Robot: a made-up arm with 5 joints. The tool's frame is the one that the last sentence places. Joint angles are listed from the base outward.
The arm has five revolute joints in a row. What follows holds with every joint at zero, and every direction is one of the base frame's. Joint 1 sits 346.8 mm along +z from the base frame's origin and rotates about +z. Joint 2 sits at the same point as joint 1 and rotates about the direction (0, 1, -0.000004). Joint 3 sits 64.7 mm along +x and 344.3 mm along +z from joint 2 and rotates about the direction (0, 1, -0.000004). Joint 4 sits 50.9 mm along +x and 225 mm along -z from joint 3 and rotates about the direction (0, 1, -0.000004). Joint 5 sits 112.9 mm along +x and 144.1 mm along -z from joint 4 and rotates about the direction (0, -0.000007, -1). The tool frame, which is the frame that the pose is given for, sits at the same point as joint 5; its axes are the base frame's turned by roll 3.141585, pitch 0 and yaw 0 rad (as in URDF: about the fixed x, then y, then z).
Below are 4 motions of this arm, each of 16 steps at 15 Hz.
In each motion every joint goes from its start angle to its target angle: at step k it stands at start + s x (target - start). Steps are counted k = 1, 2, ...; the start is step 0. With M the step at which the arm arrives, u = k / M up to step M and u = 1 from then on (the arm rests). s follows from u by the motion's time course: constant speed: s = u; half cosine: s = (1 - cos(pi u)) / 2; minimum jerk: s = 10 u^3 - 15 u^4 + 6 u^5.
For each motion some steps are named. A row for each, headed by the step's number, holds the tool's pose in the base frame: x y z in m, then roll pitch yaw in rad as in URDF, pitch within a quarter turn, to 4 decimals.
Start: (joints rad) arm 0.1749 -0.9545 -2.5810 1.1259 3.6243
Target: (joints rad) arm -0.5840 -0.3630 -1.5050 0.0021 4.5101
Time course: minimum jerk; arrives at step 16
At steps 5, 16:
5: -0.2569 -0.0098 1.0229 0.5797 0.6321 0.8749
16: 0.2031 -0.1343 0.9561 1.2699 0.1934 0.9272

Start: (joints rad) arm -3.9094 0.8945 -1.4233 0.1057 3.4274
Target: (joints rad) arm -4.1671 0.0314 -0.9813 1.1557 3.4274
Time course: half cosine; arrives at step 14
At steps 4, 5, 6, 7, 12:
4: -0.4106 0.4368 0.3005 3.0532 0.2920 -1.1151
5: -0.3873 0.4328 0.3206 3.0712 0.2350 -1.1349
6: -0.3600 0.4250 0.3420 3.0907 0.1713 -1.1582
7: -0.3300 0.4131 0.3630 3.1109 0.1042 -1.1841
12: -0.2049 0.3282 0.4299 -3.0919 -0.1675 -1.3027

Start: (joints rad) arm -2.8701 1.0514 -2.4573 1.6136 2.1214
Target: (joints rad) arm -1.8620 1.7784 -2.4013 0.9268 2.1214
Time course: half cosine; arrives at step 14
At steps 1, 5, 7, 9, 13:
1: -0.6172 -0.1803 0.3051 2.9629 -0.1087 1.3141
5: -0.5529 -0.3442 0.1874 2.9404 -0.1221 1.5894
7: -0.4576 -0.4487 0.0928 2.9223 -0.1328 1.8104
9: -0.3355 -0.5160 0.0007 2.9042 -0.1434 2.0316
13: -0.1687 -0.5379 -0.1071 2.8815 -0.1566 2.3077

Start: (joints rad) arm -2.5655 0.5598 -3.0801 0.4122 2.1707
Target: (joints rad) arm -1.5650 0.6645 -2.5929 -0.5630 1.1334
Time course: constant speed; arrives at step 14
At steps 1, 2, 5, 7, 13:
1: -0.3185 -0.2409 0.9835 -0.9386 0.4379 2.5195
2: -0.3049 -0.2669 0.9790 -0.9289 0.3706 2.5542
5: -0.2508 -0.3387 0.9623 -0.8836 0.1786 2.6490
7: -0.2044 -0.3792 0.9488 -0.8402 0.0606 2.7013
13: -0.0296 -0.4504 0.8974 -0.6449 -0.2247 2.7880

